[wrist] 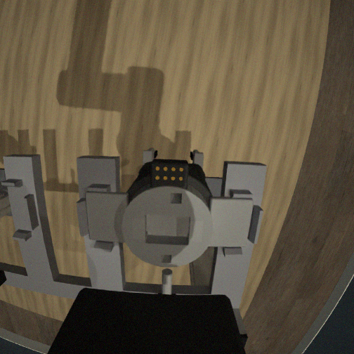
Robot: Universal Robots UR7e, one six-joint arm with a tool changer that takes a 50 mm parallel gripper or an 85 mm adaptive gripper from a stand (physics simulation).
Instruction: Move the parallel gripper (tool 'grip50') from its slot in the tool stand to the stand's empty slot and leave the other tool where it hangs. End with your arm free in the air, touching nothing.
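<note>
The parallel gripper (173, 155) hangs in the right-hand slot of the tool stand (100, 267), separate from my arm. Its round grey coupling plate (137, 220) faces up, and its two side ears rest on the slot's prongs between small lugs. Gold contacts show on its black connector block. Its two fingers stand apart and hold no object. The black end of my arm (150, 325) is at the bottom of the view, with a short pin beyond its edge; the height between arm and tool cannot be judged. The bare prong at the left (21, 192) carries no ear.
Part of a grey piece (3, 202) shows at the left edge; what it belongs to cannot be told. Shadows of the arm and the stand fall on the wooden table top (240, 75). A darker wooden border (320, 200) runs along the right side.
</note>
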